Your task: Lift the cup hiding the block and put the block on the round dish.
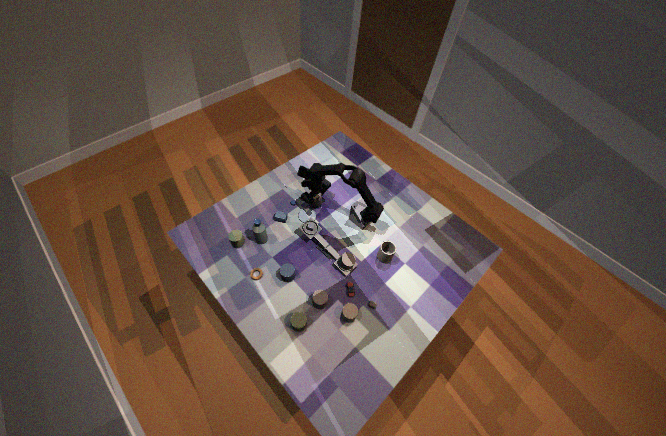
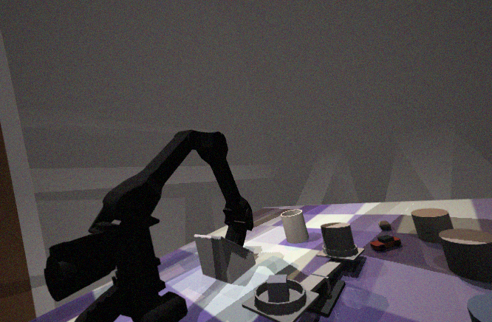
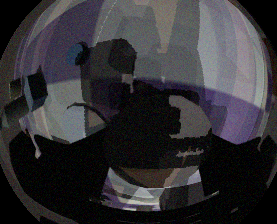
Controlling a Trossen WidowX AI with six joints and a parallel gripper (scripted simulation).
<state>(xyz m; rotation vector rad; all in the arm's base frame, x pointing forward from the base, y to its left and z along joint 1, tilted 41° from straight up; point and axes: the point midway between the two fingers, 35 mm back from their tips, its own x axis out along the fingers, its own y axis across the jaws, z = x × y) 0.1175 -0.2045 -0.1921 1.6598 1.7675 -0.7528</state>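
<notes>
Now: the block 17 cm ahead of my gripper tip, 15 cm to the left of it and 6 cm above it. The rest, counted from my gripper tip: bottle 38 cm ahead, 1 cm to the right, 9 cm above; then balance beam 17 cm ahead, 27 cm to the left, 1 cm above; then red toy car 24 cm ahead, 51 cm to the left, 1 cm below.
</notes>
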